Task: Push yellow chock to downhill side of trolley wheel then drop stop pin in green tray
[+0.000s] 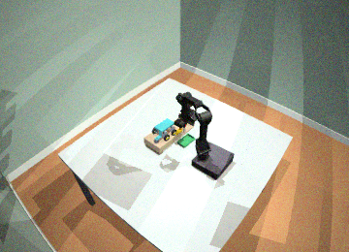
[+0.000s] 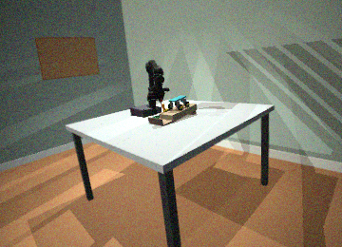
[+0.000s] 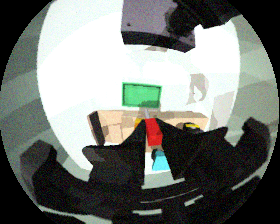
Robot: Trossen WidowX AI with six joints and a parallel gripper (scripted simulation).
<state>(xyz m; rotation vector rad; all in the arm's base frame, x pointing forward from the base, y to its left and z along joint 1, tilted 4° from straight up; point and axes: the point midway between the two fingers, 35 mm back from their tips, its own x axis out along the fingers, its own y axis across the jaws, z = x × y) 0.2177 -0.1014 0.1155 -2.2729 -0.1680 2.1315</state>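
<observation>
Now: gripper tip 50 mm short of the yellow chock, 50 mm above it and 10 mm to the right of it. The rest, counted from my gripper tip: trolley: 110 mm ahead, 90 mm to the left, 20 mm below; then red-headed stop pin: right at my gripper tip.
</observation>
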